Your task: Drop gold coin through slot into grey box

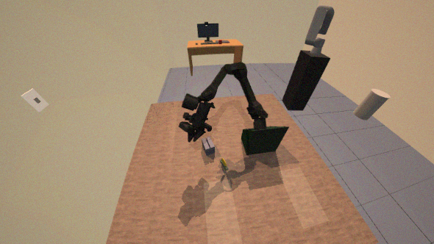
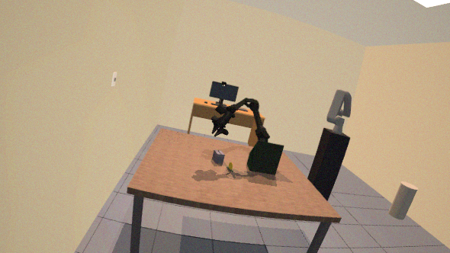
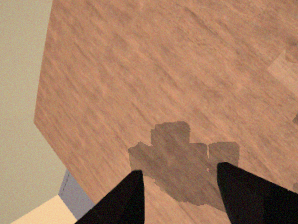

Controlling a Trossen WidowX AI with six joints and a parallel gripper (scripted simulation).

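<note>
Now: the gold coin 17 cm behind my gripper tip, 1 cm to the left of it and 19 cm below it.
</note>
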